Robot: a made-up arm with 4 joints.
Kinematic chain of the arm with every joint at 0, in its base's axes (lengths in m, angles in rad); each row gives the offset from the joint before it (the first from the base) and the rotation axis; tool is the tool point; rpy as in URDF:
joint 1: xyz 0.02 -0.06 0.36 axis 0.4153 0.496 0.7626
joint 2: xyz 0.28 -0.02 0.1 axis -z
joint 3: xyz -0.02 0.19 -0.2 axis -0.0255 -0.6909 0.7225
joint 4: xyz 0.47 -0.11 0 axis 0.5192 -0.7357 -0.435
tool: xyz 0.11 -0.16 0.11 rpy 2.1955 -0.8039 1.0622
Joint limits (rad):
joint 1: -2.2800..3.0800
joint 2: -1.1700..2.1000
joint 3: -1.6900..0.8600
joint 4: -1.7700..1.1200
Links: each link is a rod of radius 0.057 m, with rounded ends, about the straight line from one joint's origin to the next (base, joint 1, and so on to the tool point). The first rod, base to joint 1, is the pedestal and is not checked.
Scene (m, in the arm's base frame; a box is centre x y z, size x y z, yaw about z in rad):
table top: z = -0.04
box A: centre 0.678 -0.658 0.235 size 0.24 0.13 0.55 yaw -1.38
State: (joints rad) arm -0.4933 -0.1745 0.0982 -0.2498
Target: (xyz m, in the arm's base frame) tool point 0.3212 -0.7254 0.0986
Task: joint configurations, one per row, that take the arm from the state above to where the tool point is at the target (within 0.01 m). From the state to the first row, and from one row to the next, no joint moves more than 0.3 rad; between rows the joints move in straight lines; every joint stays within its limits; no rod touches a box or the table.
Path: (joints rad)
1: -0.7291 -0.0619 0.0841 -0.4509
2: -0.9650 0.0507 0.0700 -0.6520
3: -1.2008 0.1633 0.0559 -0.8531
4: -1.4366 0.2759 0.0418 -1.0542
5: -1.2168 0.3315 -0.1970 -1.1582
6: -0.9970 0.3871 -0.4357 -1.2622
7: -0.7771 0.4427 -0.6745 -1.3662
8: -0.5573 0.4983 -0.9132 -1.4702

